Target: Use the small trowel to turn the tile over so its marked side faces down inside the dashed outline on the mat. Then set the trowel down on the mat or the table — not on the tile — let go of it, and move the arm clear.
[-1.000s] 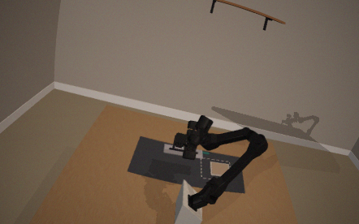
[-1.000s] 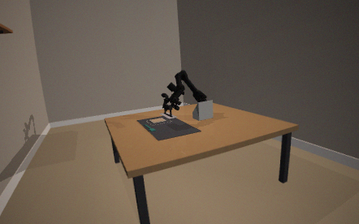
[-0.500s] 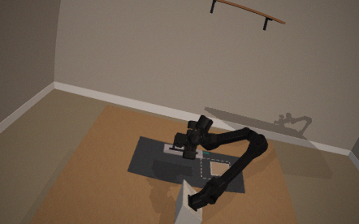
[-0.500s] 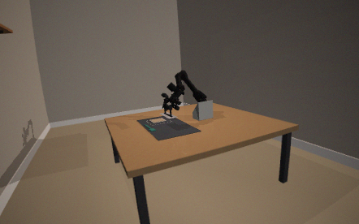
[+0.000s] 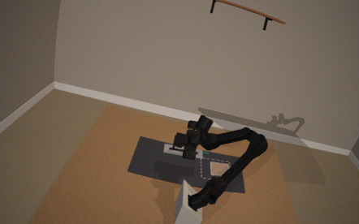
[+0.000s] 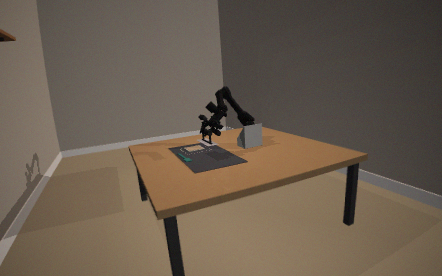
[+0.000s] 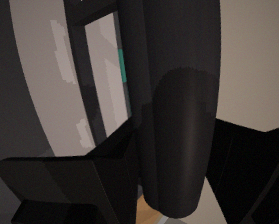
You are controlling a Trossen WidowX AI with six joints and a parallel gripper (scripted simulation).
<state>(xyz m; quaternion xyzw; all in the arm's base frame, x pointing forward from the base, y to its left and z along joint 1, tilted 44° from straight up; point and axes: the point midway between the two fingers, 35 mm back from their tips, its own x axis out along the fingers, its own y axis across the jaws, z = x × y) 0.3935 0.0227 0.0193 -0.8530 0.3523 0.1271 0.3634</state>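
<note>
The teal flat tool is 12 cm ahead of my gripper tip, 4 cm to the right of it and 14 cm below it. The rest, counted from my gripper tip: tile: 3 cm behind, 22 cm to the right, 14 cm below.
</note>
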